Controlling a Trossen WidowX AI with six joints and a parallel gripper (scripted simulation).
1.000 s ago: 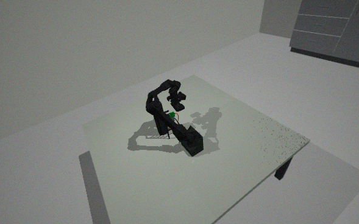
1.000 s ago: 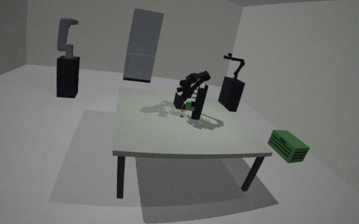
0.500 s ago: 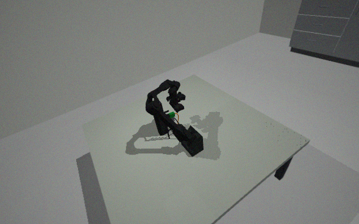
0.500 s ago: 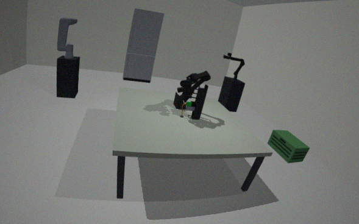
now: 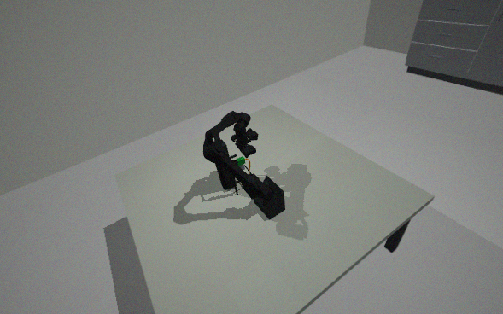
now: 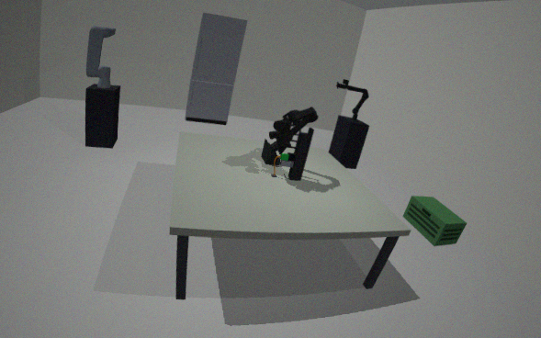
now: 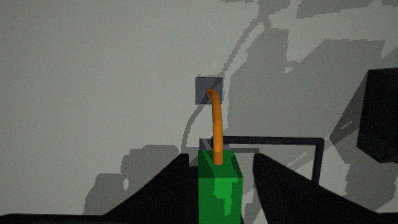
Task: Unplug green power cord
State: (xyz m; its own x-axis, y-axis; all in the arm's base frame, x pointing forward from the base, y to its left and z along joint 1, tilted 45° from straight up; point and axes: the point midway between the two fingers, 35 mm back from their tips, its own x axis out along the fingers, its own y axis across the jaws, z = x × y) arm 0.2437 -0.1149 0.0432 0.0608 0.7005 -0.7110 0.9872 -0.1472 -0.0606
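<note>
Right now the green plug is 50 mm to the left of my gripper tip and 10 mm below it.
</note>
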